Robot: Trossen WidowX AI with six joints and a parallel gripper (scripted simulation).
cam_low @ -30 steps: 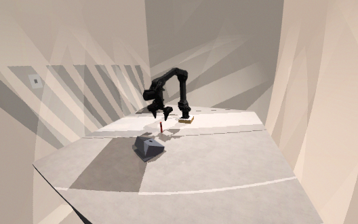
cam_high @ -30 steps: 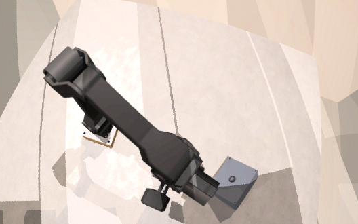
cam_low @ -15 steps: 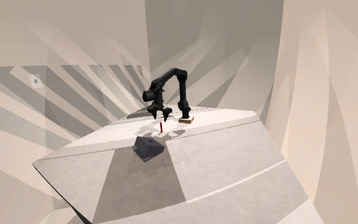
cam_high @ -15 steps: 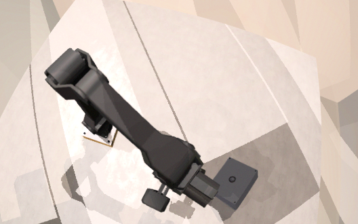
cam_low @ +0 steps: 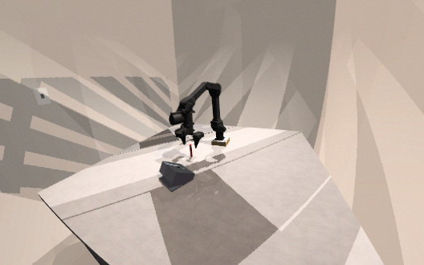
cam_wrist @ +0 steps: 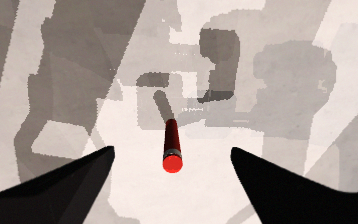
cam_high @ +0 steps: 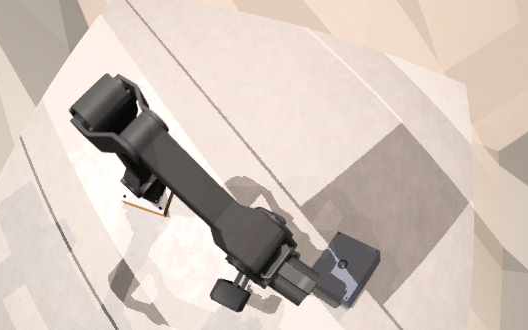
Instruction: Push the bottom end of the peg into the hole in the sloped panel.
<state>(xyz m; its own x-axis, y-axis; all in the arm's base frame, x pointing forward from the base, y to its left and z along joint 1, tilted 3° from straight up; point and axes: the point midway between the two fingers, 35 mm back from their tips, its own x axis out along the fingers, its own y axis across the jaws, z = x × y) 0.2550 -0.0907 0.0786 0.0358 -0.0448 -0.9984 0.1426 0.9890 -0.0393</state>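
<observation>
Right now the round red peg is 10 mm below my gripper tip. Also, from my gripper tip: sloped grey-blue panel 210 mm ahead, 60 mm to the left, 40 mm below.
</observation>
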